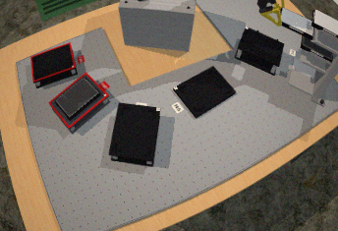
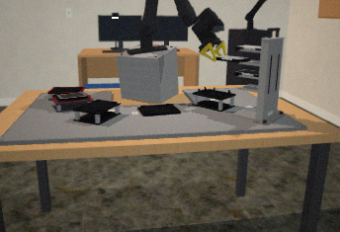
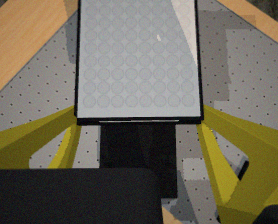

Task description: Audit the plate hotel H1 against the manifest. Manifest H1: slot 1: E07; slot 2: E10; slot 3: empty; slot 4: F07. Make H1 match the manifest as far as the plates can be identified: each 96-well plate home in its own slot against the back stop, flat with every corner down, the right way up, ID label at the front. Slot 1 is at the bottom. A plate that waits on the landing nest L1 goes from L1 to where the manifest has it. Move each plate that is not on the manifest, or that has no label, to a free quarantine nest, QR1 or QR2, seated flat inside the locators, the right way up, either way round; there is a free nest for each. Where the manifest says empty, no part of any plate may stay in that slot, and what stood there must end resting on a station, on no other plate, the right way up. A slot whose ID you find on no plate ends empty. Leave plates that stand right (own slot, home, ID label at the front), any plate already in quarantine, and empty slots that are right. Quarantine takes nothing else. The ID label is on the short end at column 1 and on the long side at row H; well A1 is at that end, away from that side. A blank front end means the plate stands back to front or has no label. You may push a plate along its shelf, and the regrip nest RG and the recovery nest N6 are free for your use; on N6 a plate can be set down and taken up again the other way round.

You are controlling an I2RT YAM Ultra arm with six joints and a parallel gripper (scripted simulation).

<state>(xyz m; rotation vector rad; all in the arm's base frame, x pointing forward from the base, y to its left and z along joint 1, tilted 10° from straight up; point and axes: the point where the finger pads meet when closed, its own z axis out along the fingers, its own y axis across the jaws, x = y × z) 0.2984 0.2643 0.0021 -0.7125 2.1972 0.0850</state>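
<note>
The pale grey 96-well plate is 5 cm ahead of my hand and 3 cm to the left of it. Round my hand: A1 mark: 16 cm below, 11 cm behind; black regrip nest RG: 17 cm below, 2 cm behind, 1 cm to the right; plate hotel H1: 21 cm ahead, 13 cm to the left, 6 cm below.
</note>
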